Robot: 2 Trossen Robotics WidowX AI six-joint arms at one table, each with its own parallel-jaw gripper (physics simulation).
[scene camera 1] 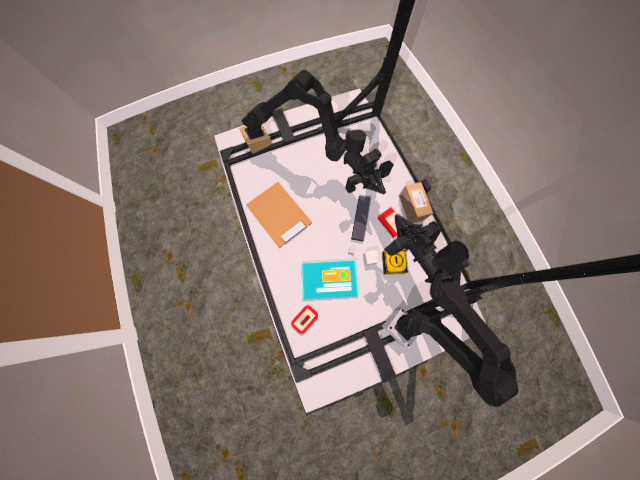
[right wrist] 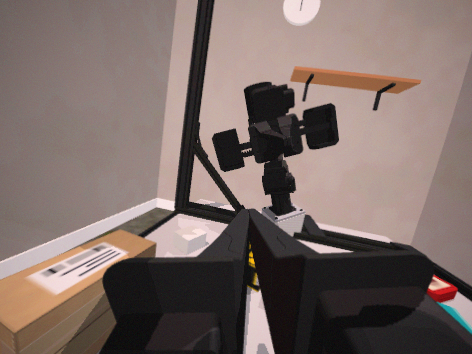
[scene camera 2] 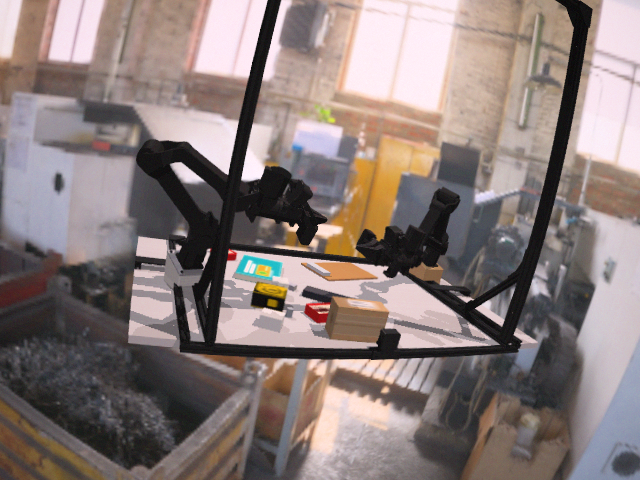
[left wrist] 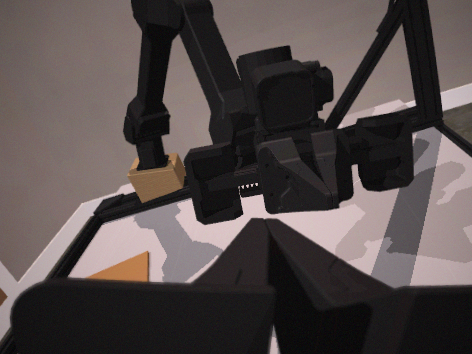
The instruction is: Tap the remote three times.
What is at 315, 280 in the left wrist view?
The left gripper.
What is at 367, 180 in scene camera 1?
The right gripper.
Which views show the clipboard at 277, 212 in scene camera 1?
Scene camera 1, scene camera 2 and the left wrist view only.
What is the left gripper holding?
Nothing.
